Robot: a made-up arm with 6 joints. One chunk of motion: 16 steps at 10 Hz.
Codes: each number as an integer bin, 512 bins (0 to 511) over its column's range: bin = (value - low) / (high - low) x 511, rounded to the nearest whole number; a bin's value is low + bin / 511 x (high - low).
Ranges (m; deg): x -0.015..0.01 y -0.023..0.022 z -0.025..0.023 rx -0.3..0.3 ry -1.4..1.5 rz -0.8..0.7
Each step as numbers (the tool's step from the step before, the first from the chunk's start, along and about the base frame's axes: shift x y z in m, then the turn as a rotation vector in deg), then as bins.
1 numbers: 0.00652 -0.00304 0.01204 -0.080 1.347 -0.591
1 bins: 440 227 394 187 484 71
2 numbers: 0.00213 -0.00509 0.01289 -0.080 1.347 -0.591
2 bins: 350 203 403 187 484 71
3 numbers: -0.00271 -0.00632 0.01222 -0.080 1.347 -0.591
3 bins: 251 189 396 187 484 71
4 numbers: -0.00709 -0.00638 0.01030 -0.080 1.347 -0.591
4 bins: 162 189 376 187 484 71
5 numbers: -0.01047 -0.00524 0.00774 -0.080 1.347 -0.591
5 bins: 93 202 349 187 484 71
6 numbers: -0.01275 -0.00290 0.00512 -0.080 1.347 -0.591
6 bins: 46 228 321 187 484 71
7 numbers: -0.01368 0.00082 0.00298 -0.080 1.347 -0.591
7 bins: 27 270 298 187 484 71
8 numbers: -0.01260 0.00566 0.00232 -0.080 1.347 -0.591
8 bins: 49 325 291 187 484 71
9 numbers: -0.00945 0.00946 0.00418 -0.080 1.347 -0.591
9 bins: 113 369 311 187 484 71
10 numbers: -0.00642 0.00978 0.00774 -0.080 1.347 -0.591
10 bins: 175 372 349 187 484 71
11 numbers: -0.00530 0.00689 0.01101 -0.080 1.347 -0.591
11 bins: 198 339 383 187 484 71
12 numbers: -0.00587 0.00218 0.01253 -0.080 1.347 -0.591
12 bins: 187 286 400 187 484 71
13 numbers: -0.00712 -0.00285 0.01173 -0.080 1.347 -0.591
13 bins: 161 229 391 187 484 71
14 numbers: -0.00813 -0.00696 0.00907 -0.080 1.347 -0.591
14 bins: 140 182 363 187 484 71
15 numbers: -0.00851 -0.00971 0.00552 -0.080 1.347 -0.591
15 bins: 133 151 325 187 484 71
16 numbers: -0.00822 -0.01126 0.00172 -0.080 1.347 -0.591
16 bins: 139 133 284 187 484 71
